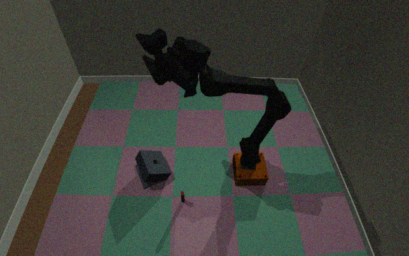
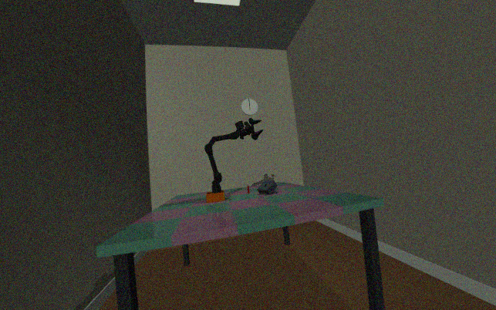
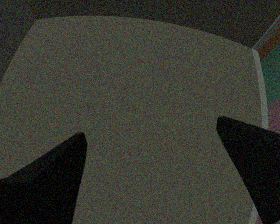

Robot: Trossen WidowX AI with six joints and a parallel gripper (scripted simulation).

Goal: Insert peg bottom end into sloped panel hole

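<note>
My gripper tip is 510 mm above the peg, 230 mm to the right of it and 140 mm past it. From my gripper tip the other things lie so: sloped panel (520 mm below, 100 mm to the left, 10 mm ahead).
</note>
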